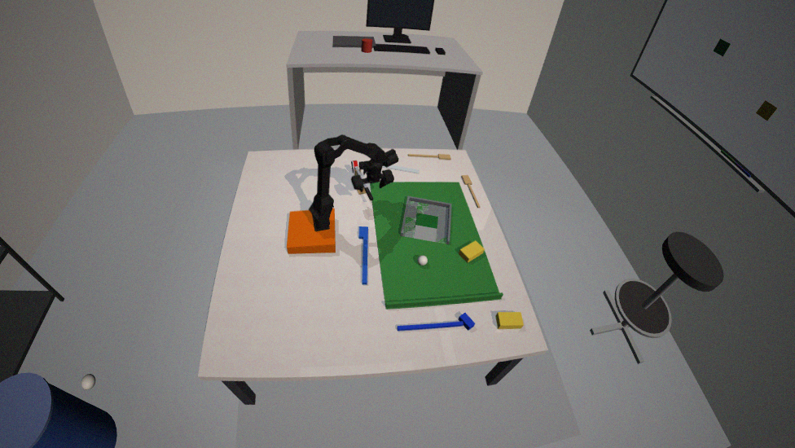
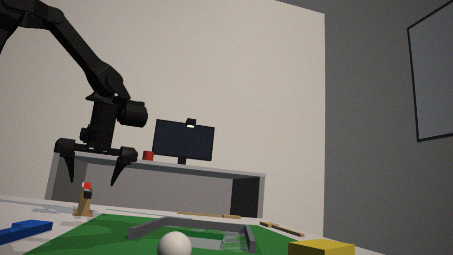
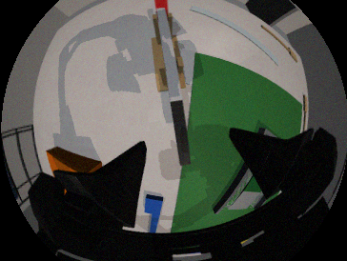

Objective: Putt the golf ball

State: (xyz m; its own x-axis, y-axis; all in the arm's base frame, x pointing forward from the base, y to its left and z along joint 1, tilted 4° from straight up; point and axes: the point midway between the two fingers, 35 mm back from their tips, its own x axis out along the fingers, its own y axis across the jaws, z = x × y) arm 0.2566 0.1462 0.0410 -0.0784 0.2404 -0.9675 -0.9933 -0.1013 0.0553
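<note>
Now: the red putter 2 cm behind my gripper tip, 11 cm to the left of it and 3 cm below it. From my gripper tip the other things lie so: white golf ball (13 cm ahead, 40 cm to the right, 6 cm below); then green mat (22 cm ahead, 25 cm to the right, 8 cm below); then tan stand (2 cm behind, 13 cm to the left, 5 cm below).
</note>
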